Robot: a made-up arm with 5 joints.
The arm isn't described. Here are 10 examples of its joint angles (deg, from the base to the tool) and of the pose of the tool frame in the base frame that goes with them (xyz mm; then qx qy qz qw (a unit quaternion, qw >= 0)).
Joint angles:
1: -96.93 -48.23 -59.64 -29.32 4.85
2: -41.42 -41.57 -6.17 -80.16 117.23
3: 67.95 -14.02 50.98 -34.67 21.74
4: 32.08 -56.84 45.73 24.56 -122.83
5: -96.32 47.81 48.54 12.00 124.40
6: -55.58 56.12 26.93 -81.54 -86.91
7: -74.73 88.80 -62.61 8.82 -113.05
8: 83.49 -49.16 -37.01 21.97 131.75
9: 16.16 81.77 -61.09 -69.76 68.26
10: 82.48 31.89 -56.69 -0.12 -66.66
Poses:
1: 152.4 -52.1 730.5 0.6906 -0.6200 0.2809 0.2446
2: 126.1 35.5 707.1 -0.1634 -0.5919 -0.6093 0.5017
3: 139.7 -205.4 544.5 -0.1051 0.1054 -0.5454 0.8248
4: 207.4 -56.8 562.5 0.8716 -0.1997 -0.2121 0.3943
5: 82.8 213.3 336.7 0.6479 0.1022 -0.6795 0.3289
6: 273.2 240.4 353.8 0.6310 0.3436 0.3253 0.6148
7: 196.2 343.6 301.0 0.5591 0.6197 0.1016 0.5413
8: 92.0 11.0 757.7 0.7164 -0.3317 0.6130 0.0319
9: 404.0 -98.8 441.7 -0.5218 -0.2733 -0.3238 0.7404
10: 109.6 -323.9 592.8 0.3140 -0.5048 -0.4200 0.6858
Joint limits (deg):
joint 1: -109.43..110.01
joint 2: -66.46..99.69
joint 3: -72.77..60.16
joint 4: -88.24..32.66
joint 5: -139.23..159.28
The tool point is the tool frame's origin. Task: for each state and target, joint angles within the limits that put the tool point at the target. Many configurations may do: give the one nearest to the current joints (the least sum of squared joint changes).
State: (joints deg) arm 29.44 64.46 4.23 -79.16 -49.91
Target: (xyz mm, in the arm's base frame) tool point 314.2 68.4 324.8
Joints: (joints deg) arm -21.19 60.89 46.02 -76.53 -54.40
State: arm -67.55 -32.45 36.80 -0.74 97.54
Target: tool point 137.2 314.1 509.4
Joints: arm -85.55 9.54 23.90 0.71 98.02
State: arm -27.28 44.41 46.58 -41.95 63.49
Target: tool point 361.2 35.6 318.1
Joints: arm -10.03 65.92 24.42 -35.88 61.84
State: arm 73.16 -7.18 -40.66 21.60 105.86
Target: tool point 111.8 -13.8 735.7
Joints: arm 54.37 -57.17 -16.49 32.66 122.43
